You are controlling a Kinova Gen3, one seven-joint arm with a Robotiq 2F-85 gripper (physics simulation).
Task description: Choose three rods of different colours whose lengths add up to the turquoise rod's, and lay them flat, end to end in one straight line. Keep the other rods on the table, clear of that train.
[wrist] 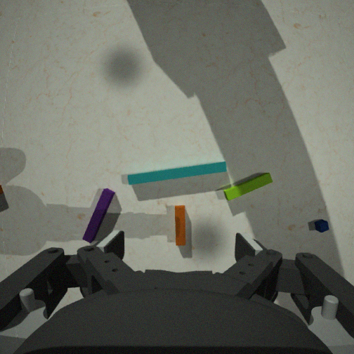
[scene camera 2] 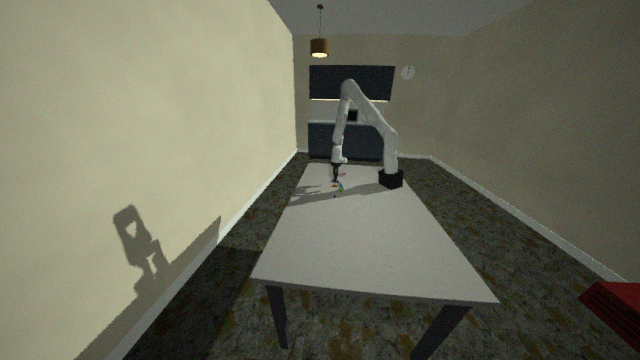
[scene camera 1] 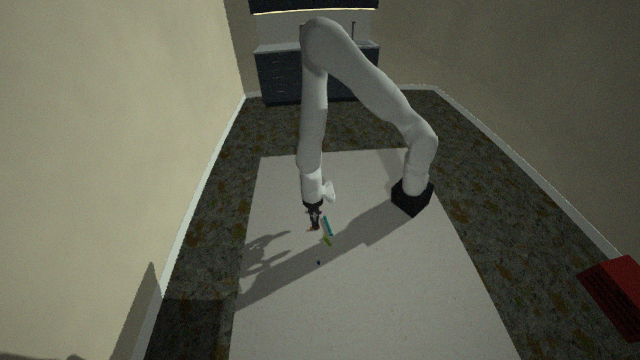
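Seen in the pictures: gripper, fingertip midpoint: (scene camera 2: pixel 335 179) (scene camera 1: pixel 314 219); arm's base, origin of the base link: (scene camera 2: pixel 390 170) (scene camera 1: pixel 412 186).
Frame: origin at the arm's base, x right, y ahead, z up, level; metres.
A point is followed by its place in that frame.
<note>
The turquoise rod (scene camera 1: pixel 328 226) @(z -0.122, x -0.044, y 0.372 m) (wrist: pixel 177 173) lies flat, centre of the wrist view. The lime rod (scene camera 1: pixel 327 241) @(z -0.122, x -0.113, y 0.388 m) (wrist: pixel 248 186) lies off its right end, apart and at a slight angle. An orange rod (wrist: pixel 180 225) lies below the turquoise one, roughly crosswise to it. A purple rod (wrist: pixel 99 215) lies slanted to the left. A small dark blue piece (scene camera 1: pixel 318 262) @(z -0.122, x -0.196, y 0.437 m) (scene camera 2: pixel 334 196) @(z -0.126, x -0.199, y 0.436 m) (wrist: pixel 321 226) is at the right. My gripper (scene camera 1: pixel 314 228) @(z -0.069, x -0.037, y 0.427 m) (scene camera 2: pixel 335 180) @(z -0.069, x -0.037, y 0.427 m) (wrist: pixel 179 244) is open and empty, its fingers either side of the orange rod's near end in the wrist view; its height is unclear.
Part of another orange piece (wrist: pixel 1 189) shows at the wrist view's left edge. A magenta piece (scene camera 2: pixel 343 174) @(z -0.130, x 0.205, y 0.325 m) lies behind the gripper in scene camera 2. The arm's black base (scene camera 1: pixel 412 198) @(z -0.013, x -0.050, y 0.023 m) (scene camera 2: pixel 390 179) @(z -0.037, x -0.079, y 0.020 m) stands at the right edge of the table (scene camera 1: pixel 390 300) @(z -0.132, x -0.380, y 0.217 m) (scene camera 2: pixel 370 250) @(z -0.132, x -0.656, y 0.293 m).
</note>
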